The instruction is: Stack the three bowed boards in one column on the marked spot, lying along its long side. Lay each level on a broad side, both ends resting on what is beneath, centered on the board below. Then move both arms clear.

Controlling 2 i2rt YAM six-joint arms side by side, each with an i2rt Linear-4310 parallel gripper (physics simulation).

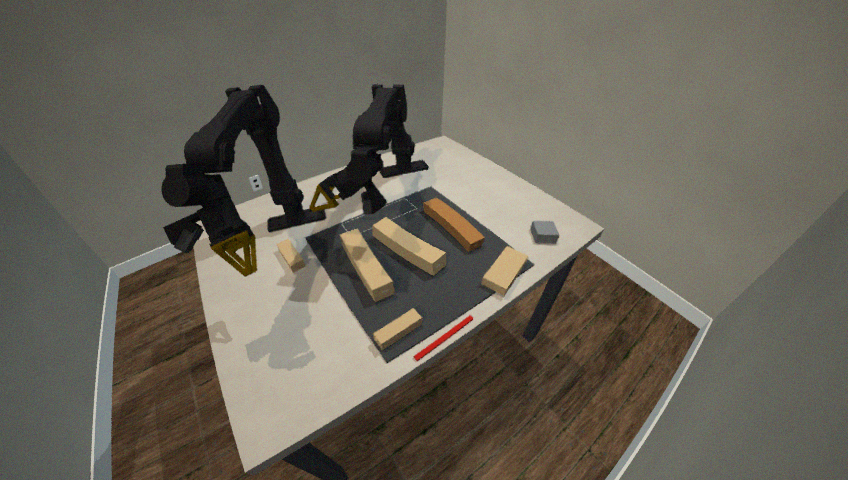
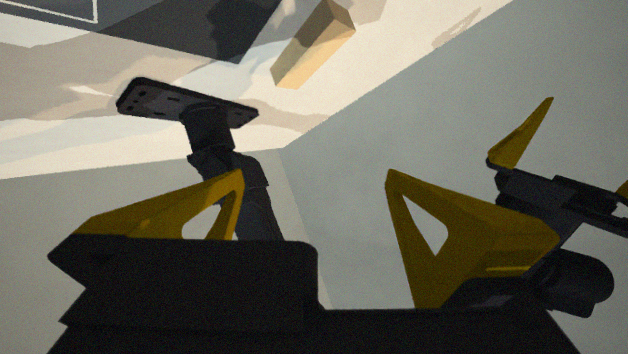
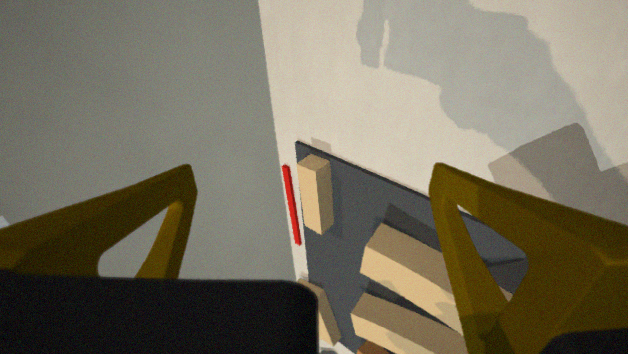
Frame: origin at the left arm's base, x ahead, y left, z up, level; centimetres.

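Seen in the pictures: left gripper, fingertip midpoint: (image 1: 319, 204) (image 2: 314, 176); right gripper, fingertip midpoint: (image 1: 251, 273) (image 2: 618, 109) (image 3: 312, 177); left arm's base, origin of the base link: (image 1: 403, 169); right arm's base, origin of the base link: (image 1: 296, 219) (image 2: 201, 108).
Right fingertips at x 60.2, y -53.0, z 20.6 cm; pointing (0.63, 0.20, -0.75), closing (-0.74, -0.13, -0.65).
Observation:
Offsets run from my right fingertips to a thing's middle. Level surfaces: height alone.
Two pale bowed boards lie apart on the dark mat: the left one {dx -11.1, dy +24.5, dz -17.1 cm} (image 1: 367, 264) (image 3: 405, 272) and the middle one {dx -13.3, dy +37.8, dz -17.0 cm} (image 1: 408, 245) (image 3: 395, 325). An orange-brown bowed board {dx -18.4, dy +54.5, dz -18.2 cm} (image 1: 453, 223) (image 3: 371, 348) lies to their right on the mat. The marked spot is a thin white outline (image 1: 415, 208) (image 2: 96, 11) at the mat's back edge; no board lies within it. My left gripper (image 1: 324, 199) (image 2: 314, 176) is open and empty, raised near the back of the table. My right gripper (image 1: 238, 254) (image 3: 312, 177) is open and empty, raised over the table's left side.
A small pale block {dx -24.2, dy +4.3, dz -19.2 cm} (image 1: 290, 255) (image 2: 314, 45) stands left of the dark mat {dz -20.0 cm} (image 1: 440, 297). Another block {dx +10.9, dy +26.3, dz -18.5 cm} (image 1: 397, 328) (image 3: 316, 195) is at its front corner, and a wider one {dx +4.7, dy +59.8, dz -18.6 cm} (image 1: 504, 270) at its right corner. A red bar {dx +16.1, dy +35.9, dz -20.3 cm} (image 1: 443, 337) (image 3: 292, 205) and a grey block {dx -4.2, dy +81.0, dz -18.8 cm} (image 1: 544, 230) lie off the mat.

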